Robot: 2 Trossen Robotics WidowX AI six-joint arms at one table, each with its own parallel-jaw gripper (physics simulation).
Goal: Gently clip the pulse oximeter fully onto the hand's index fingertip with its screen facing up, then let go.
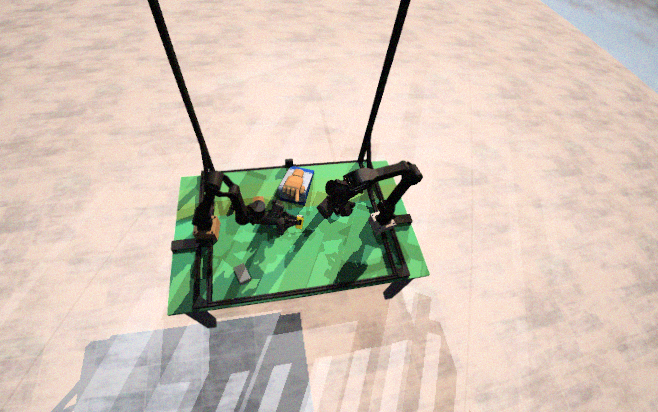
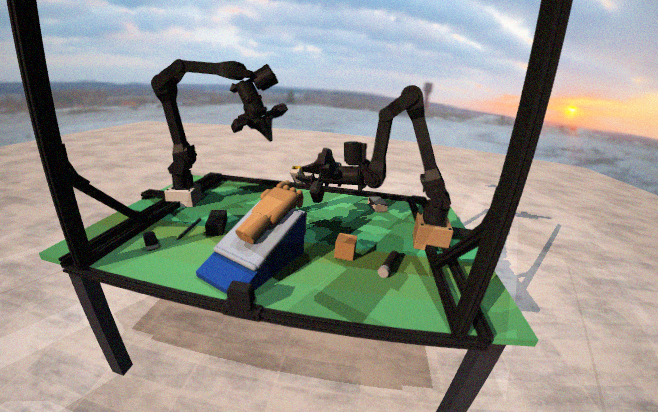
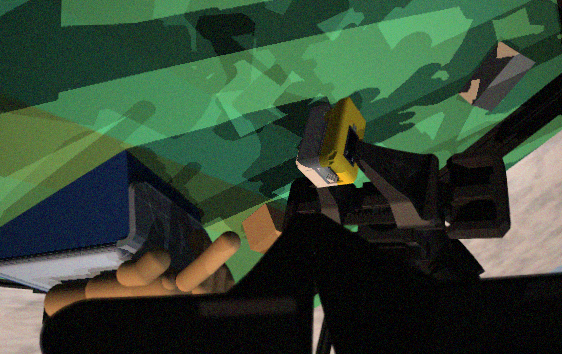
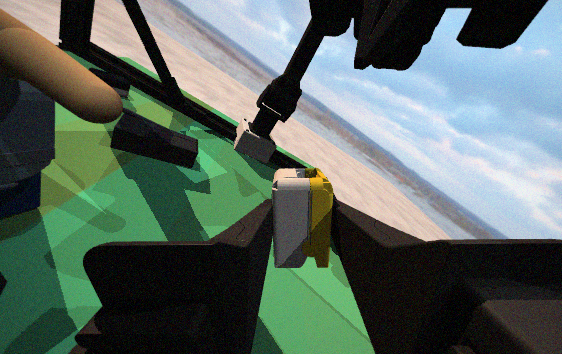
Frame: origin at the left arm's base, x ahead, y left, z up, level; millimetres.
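Where they show: left gripper, fingertip midpoint: (image 2: 271,141) (image 3: 309,227) (image 4: 358,64); right gripper, fingertip midpoint: (image 1: 299,220) (image 2: 297,173) (image 3: 330,151) (image 4: 300,205); left arm's base, origin of the base link: (image 1: 383,219) (image 2: 182,186) (image 4: 259,131); right arm's base, origin of the base link: (image 1: 204,224) (image 2: 434,221).
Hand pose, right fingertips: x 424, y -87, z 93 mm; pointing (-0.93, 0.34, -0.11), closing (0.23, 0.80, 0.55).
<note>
Each offset is from my right fingertips to the centre of the thing.
The pulse oximeter {dx +3, dy +4, dz -6 mm} (image 1: 299,221) (image 2: 296,169) (image 3: 336,140) (image 4: 302,218) has a yellow half and a grey half. My right gripper (image 1: 295,221) (image 2: 301,172) (image 4: 300,205) is shut on it and holds it above the table, turned on its side, apart from the fingertips. The tan hand (image 1: 295,185) (image 2: 270,210) (image 3: 206,258) lies on a grey pad on a blue wedge (image 1: 310,175) (image 2: 221,270) (image 3: 114,197). My left gripper (image 1: 325,210) (image 2: 266,132) is shut and empty, raised high beside the hand.
A tan block {dx +140, dy -237, dz -127 mm} (image 2: 345,246) (image 3: 260,228) and a dark cylinder {dx +247, dy -297, dz -139 mm} (image 2: 389,263) lie near the right arm's base. A grey block {dx +312, dy +103, dz -137 mm} (image 1: 242,273) (image 2: 377,201), a black box {dx -241, dy -105, dz -135 mm} (image 2: 216,221), a pen {dx -322, dy -132, dz -148 mm} (image 2: 188,228) and a small black piece {dx -392, dy -233, dz -136 mm} (image 2: 151,239) lie about. Black frame rails (image 2: 352,327) edge the table.
</note>
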